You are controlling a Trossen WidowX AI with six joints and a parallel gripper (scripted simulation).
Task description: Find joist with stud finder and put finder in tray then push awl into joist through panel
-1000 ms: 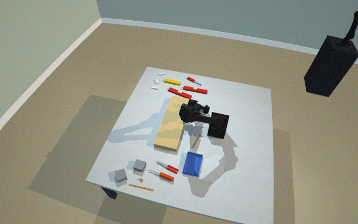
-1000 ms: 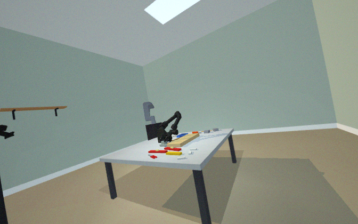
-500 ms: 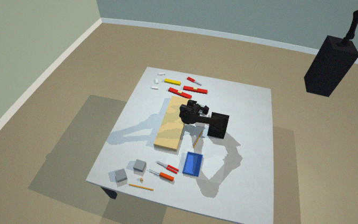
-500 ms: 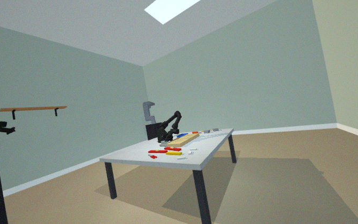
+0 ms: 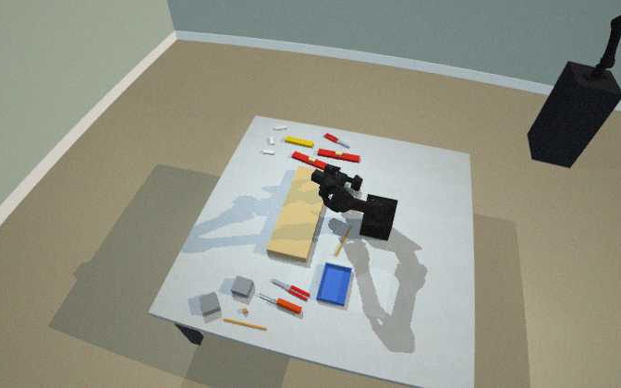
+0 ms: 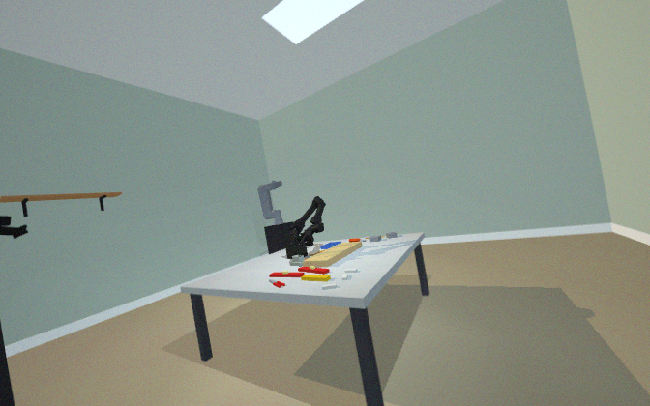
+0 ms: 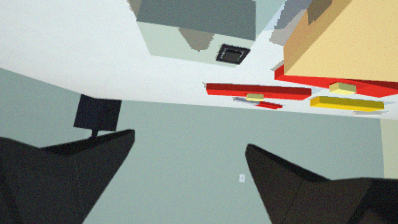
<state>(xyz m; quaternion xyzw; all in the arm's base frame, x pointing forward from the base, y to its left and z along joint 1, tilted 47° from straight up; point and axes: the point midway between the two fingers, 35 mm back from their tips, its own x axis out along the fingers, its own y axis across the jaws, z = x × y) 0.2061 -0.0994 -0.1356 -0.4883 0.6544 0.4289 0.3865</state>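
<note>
The stud finder is 10 mm ahead of my gripper tip, 10 mm to the left of it and 90 mm below it. Round my gripper tip: square indicator: 30 mm ahead, 10 mm to the left, 70 mm below; then awl: 10 mm behind, 100 mm to the left, 120 mm below; then yellow bar: 330 mm ahead, 260 mm to the right, 120 mm below.
</note>
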